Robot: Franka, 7 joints.
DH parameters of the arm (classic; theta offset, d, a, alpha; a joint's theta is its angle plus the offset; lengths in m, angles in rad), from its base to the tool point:
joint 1: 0 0.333 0 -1.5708
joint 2: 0 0 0 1.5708
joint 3: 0 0.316 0.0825 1.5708
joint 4: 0 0 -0.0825 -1.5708
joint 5: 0 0.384 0 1.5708
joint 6: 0 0 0.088 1.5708
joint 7: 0 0.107 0 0
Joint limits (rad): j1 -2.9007..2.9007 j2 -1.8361..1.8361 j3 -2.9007..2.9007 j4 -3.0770..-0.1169 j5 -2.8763..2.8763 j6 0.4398..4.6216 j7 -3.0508..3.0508
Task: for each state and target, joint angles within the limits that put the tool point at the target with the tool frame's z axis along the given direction. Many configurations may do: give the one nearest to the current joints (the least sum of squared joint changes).
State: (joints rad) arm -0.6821 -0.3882 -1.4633 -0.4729 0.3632 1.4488 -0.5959
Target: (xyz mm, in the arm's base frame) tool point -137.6 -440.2 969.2 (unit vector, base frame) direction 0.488 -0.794 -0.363
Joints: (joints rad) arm -0.2817 -0.1965 -1.4125 -0.9325 0.5467 1.8562 -0.5959
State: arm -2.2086 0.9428 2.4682 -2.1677 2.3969 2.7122 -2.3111
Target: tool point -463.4 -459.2 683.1 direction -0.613 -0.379 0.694
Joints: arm -2.9007 1.8314 2.5660 -1.4224 2.4829 2.6756 -2.3111
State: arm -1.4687 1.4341 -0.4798 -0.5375 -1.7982 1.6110 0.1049
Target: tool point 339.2 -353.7 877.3 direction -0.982 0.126 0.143
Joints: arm -0.5837 0.8196 -0.5885 -0.1216 -1.9249 0.9396 0.1049
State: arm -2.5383 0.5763 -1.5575 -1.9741 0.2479 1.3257 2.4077
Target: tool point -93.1 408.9 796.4 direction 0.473 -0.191 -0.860
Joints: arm -2.9007 0.3733 -1.9025 -1.1389 -0.2147 0.8848 2.4077
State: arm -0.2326 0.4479 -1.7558 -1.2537 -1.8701 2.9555 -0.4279
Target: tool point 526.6 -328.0 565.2 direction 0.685 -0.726 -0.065
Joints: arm 0.4068 0.2416 -1.1426 -1.6346 -2.4130 3.0312 -0.4279
